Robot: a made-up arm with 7 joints.
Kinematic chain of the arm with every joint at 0, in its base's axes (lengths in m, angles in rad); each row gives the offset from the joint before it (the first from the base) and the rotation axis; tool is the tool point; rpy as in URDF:
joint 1: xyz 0.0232 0.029 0.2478 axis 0 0.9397 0.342
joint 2: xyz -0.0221 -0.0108 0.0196 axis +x
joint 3: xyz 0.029 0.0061 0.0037 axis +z
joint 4: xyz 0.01 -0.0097 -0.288 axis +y
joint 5: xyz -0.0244 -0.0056 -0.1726 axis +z
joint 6: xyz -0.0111 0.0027 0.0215 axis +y
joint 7: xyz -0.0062 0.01 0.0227 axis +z
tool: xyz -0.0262 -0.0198 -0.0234 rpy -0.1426 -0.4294 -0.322
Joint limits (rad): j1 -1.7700..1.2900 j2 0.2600..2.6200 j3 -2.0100..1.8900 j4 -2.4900..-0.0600 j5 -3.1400..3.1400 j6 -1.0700..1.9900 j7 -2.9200..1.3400
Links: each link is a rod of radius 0.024 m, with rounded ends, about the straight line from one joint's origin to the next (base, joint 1, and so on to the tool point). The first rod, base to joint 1, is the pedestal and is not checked.
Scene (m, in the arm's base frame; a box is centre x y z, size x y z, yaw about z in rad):
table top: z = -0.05
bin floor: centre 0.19 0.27 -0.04 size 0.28 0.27 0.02 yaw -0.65
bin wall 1: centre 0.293 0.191 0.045 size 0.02 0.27 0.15 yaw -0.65
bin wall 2: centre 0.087 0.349 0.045 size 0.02 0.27 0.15 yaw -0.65
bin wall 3: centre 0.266 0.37 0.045 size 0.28 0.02 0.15 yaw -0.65
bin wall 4: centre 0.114 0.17 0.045 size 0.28 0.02 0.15 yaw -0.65
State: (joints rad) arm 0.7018 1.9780 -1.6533 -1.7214 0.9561 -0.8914 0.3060
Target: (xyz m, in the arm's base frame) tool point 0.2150 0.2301 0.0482
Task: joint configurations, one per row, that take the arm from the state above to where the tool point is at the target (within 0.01 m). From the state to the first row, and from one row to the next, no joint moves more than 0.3 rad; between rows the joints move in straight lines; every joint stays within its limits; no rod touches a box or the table.
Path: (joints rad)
1: 0.6757 2.0697 -1.3828 -1.8312 0.8178 -0.9169 0.2235
2: 0.6496 2.1614 -1.1124 -1.9410 0.6795 -0.9424 0.1409
3: 0.6235 2.2531 -0.8419 -2.0508 0.5412 -0.9679 0.0584
4: 0.5974 2.3449 -0.5714 -2.1606 0.4029 -0.9935 -0.0242
5: 0.5713 2.4366 -0.3010 -2.2704 0.2645 -1.0190 -0.1067
6: 0.5452 2.5283 -0.0305 -2.3802 0.1262 -1.0445 -0.1893
7: 0.5191 2.6200 0.2399 -2.4900 -0.0121 -1.0700 -0.2718
8: 0.3268 2.3398 -0.0169 -2.3121 0.1693 -1.0528 -0.1858
9: 0.1344 2.0596 -0.2737 -2.1343 0.3507 -1.0355 -0.0998
10: -0.0579 1.7794 -0.5306 -1.9564 0.5321 -1.0183 -0.0138
11: -0.2502 1.4992 -0.7874 -1.7785 0.7135 -1.0011 0.0722
12: -0.4426 1.2191 -1.0443 -1.6007 0.8948 -0.9838 0.1582

